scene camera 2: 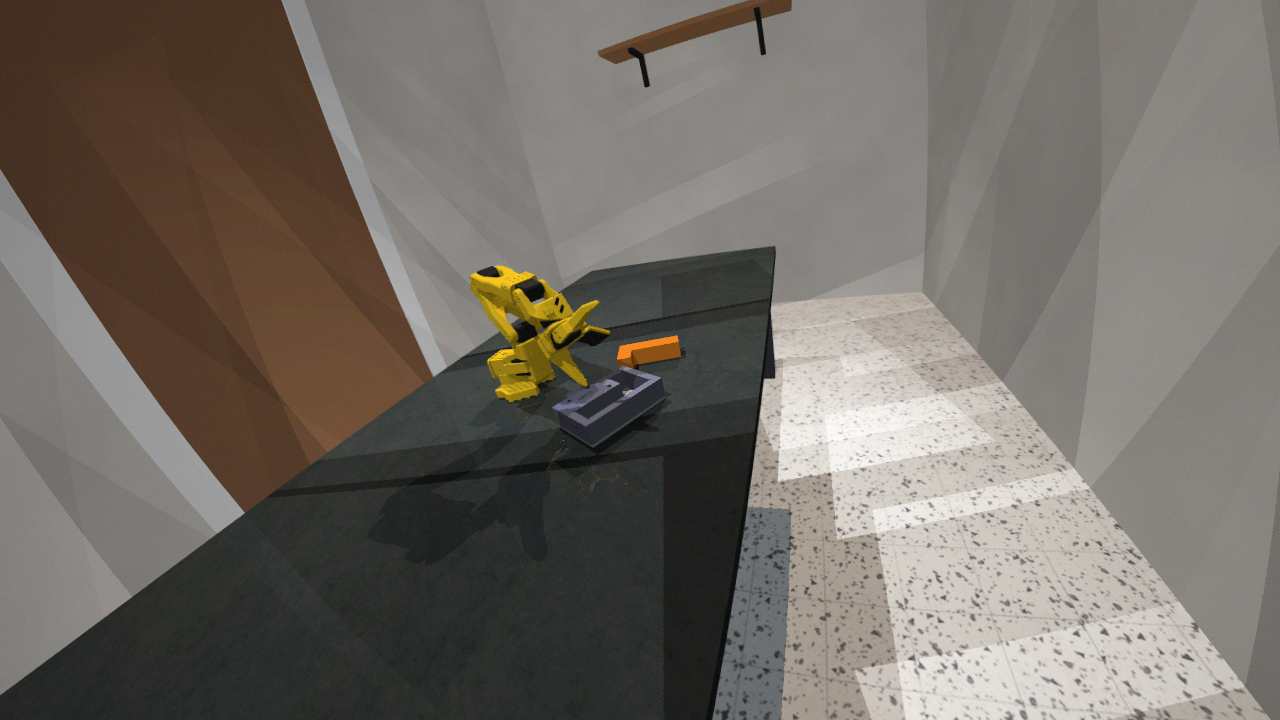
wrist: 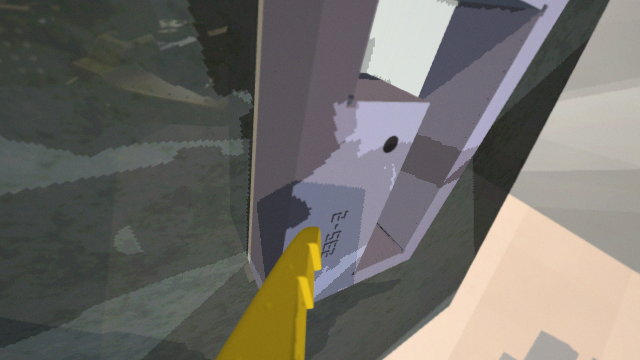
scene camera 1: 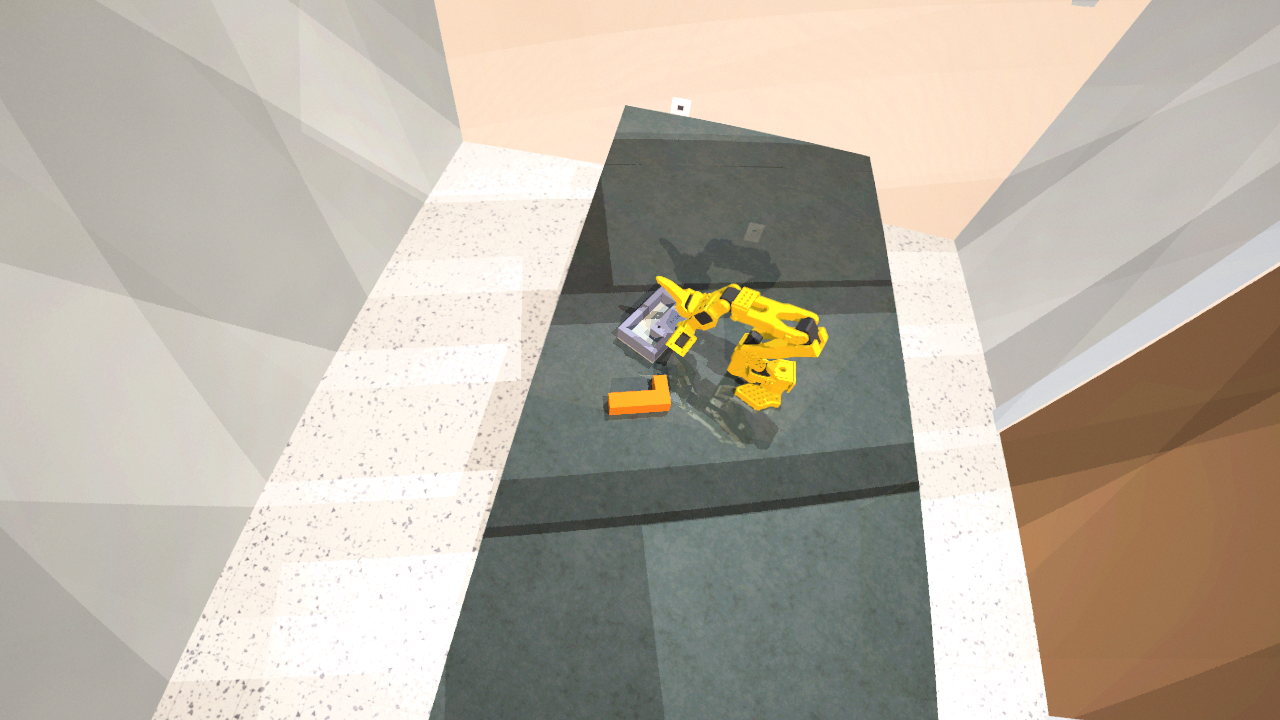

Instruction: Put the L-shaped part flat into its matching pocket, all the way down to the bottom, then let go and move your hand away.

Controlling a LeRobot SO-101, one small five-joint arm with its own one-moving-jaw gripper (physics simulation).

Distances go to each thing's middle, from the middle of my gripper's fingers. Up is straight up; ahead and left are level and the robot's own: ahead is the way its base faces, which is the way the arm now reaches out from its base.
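Labels:
From my hand: grey block with pocket (scene camera 2: 593, 414), 30 mm ahead, 20 mm to the right, 120 mm below; orange L-shaped part (scene camera 1: 656, 400), 40 mm ahead, 140 mm to the left, 130 mm below.

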